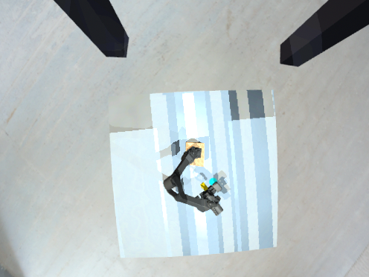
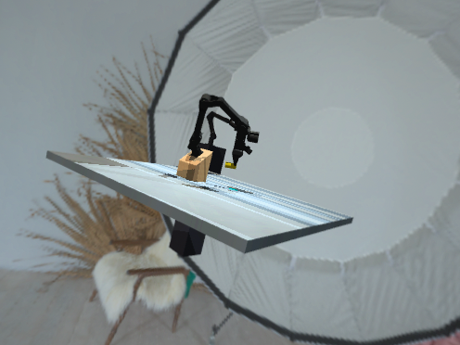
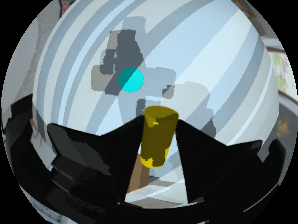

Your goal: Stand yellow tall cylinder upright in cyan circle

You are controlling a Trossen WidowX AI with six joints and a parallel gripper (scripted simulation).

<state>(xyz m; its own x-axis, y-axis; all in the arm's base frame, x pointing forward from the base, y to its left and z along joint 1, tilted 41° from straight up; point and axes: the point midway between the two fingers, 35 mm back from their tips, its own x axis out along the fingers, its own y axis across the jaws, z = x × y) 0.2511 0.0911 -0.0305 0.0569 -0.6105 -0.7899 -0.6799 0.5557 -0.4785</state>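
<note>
The cyan circle is 150 mm below my gripper tip, 70 mm to the left of it and 30 mm behind it. Round my gripper tip: yellow tall cylinder 20 mm to the right, 20 mm behind.
</note>
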